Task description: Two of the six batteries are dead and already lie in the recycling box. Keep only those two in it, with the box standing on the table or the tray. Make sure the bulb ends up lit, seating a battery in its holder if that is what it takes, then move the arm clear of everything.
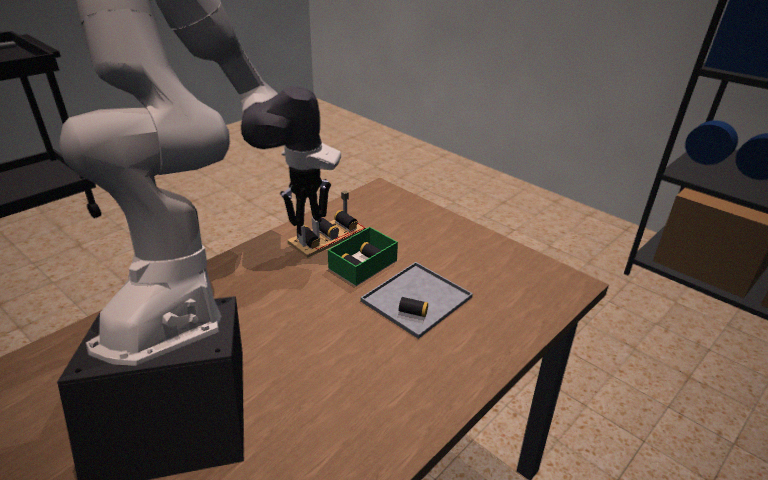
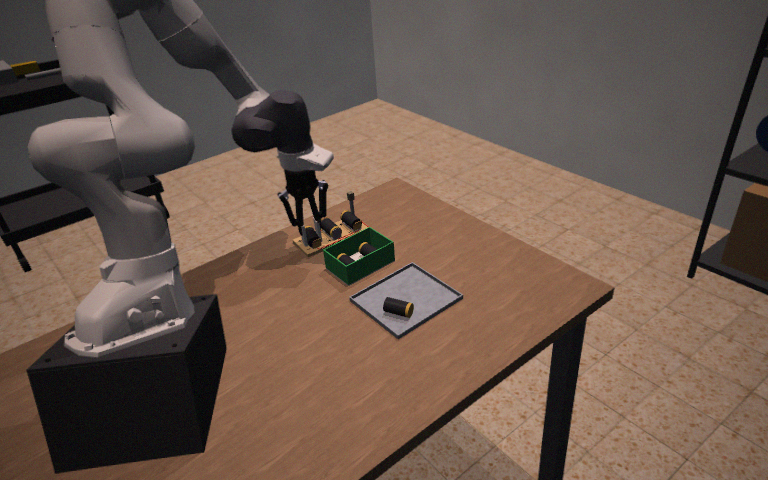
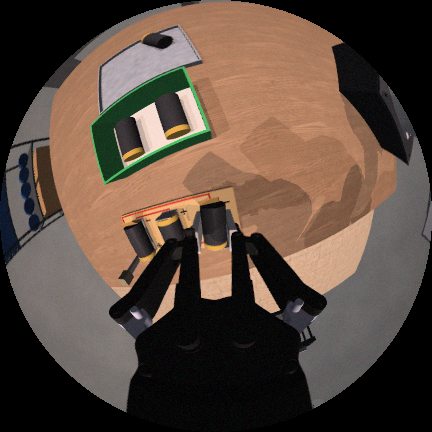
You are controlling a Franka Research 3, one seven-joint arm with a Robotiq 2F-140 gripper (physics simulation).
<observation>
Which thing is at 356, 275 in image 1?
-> A green recycling box.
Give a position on a holder board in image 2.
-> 318, 246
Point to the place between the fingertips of the gripper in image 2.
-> At 312, 241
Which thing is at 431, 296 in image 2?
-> A grey tray.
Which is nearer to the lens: the holder board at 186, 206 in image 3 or the grey tray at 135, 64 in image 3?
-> The holder board.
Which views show the holder board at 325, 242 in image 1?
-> Image 1, image 2 and image 3: all of them.
</observation>
